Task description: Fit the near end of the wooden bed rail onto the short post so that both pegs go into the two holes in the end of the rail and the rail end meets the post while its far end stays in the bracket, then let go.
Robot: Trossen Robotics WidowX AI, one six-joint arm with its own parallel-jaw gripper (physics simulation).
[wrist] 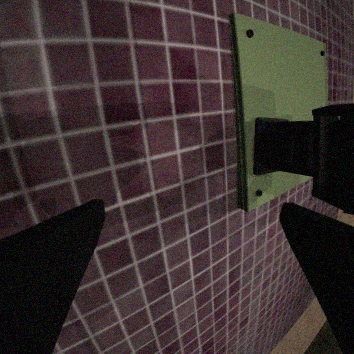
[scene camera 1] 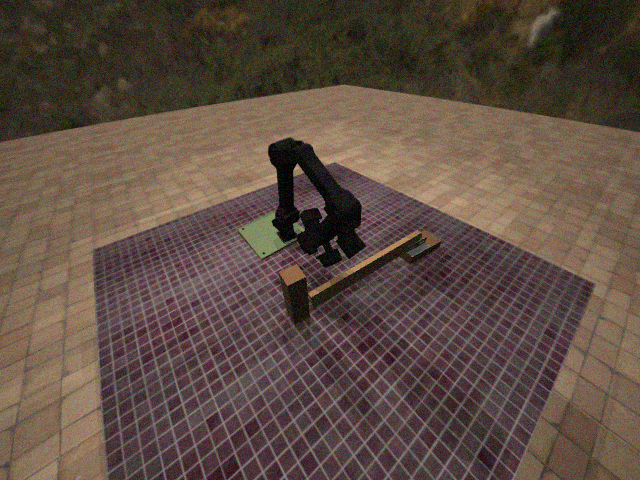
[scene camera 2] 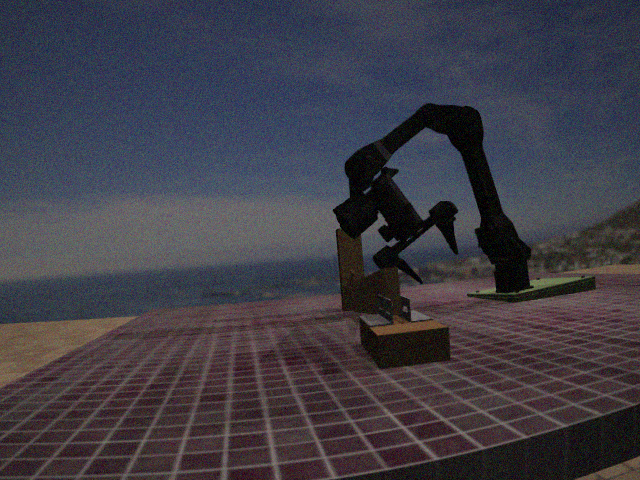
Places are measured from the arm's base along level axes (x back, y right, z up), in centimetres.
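Where they show: gripper, fingertip midpoint: (wrist: 194,209) (scene camera 2: 439,268); arm's base, link origin: (wrist: 270,145) (scene camera 1: 287,234) (scene camera 2: 514,290).
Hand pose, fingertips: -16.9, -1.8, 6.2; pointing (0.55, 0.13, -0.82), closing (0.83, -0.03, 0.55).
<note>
Each offset is from my fingertips to the top centre of the thing, as dx, dy, dz. "spot": to the spot under its first point. Level surfaces: height alone.
The wooden rail (scene camera 1: 364,266) (scene camera 2: 381,290) runs slanting from the short post {spot: -18.7, +14.9, +3.4} (scene camera 1: 296,299) (scene camera 2: 349,268) to the bracket. Its near end is close beside the post; I cannot tell whether they touch, and the pegs and holes do not show. Its far end is at the metal plates of the bracket {spot: -18.8, -40.9, -4.2} (scene camera 1: 433,242) (scene camera 2: 412,345), which sit on a low wooden block. The post stands upright. My gripper (scene camera 2: 439,268) (wrist: 194,209) is open and empty, its fingers spread wide above the mat, on the arm-base side of the rail. In scene camera 1 its dark parts overlap.
The arm's base stands on a green plate (scene camera 1: 258,239) (scene camera 2: 563,284) (wrist: 287,75), behind the rail in scene camera 1. The purple tiled mat {dz -7.8} (scene camera 1: 232,372) (scene camera 2: 232,403) (wrist: 150,150) lies under everything, with pale paving around it. The arm's wrist hangs near the rail and the post.
</note>
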